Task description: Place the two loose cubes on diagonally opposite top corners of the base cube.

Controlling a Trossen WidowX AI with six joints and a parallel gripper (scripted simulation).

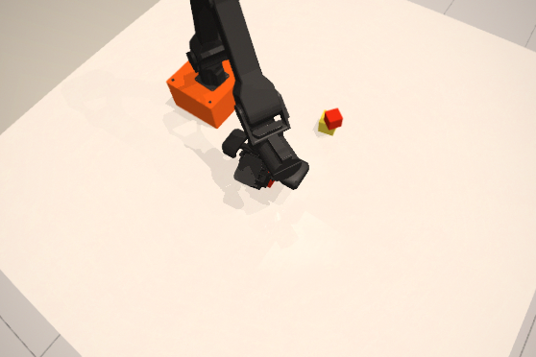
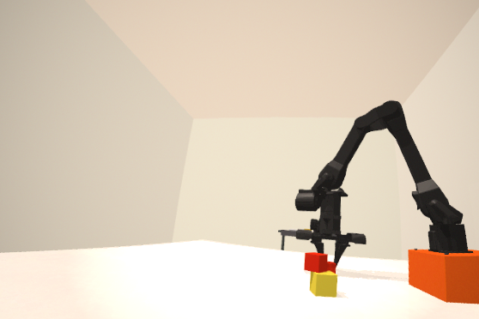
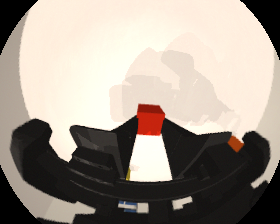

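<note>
My gripper tip is now 30 mm short of the yellow cube and 210 mm to the right of it.
</note>
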